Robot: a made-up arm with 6 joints.
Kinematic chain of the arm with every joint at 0, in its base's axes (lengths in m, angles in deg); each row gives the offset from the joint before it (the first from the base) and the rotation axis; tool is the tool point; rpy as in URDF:
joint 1: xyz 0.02 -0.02 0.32 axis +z
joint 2: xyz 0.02 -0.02 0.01 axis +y
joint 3: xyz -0.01 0 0.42 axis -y
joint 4: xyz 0.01 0 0 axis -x
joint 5: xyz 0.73 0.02 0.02 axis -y
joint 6: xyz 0.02 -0.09 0 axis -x
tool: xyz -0.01 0 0 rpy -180 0 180
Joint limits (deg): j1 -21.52..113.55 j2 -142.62..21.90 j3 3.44..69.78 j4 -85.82..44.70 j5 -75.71..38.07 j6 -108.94..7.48
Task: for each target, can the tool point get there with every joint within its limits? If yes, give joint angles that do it. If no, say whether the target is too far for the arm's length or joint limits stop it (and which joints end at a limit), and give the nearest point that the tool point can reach.
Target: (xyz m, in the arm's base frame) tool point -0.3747 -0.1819 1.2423
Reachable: yes | joints 10.70 -65.10 30.99 -31.65 -53.76 -17.22
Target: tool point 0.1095 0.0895 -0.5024
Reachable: no: joint limits stop it (at a limit: joint 1, joint 2, joint 3, joint 4, joint 5) | nearest point -0.7637 0.2338 -0.4678 | short by 0.886 m
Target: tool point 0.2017 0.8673 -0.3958
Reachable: no: joint limits stop it (at a limit: joint 2, joint 3, joint 4) | nearest point 0.1921 0.8206 0.4210 | short by 0.818 m
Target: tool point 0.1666 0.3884 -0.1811
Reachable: no: joint limits stop it (at a limit: joint 2, joint 3, joint 4, joint 5) | nearest point 0.3073 0.7805 0.4228 | short by 0.734 m
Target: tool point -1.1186 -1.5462 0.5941
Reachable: no: too far | nearest point -0.6568 -0.9273 0.4881 | short by 0.779 m
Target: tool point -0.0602 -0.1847 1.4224
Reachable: yes | joints 40.47 -33.89 55.83 -61.78 16.43 -61.14
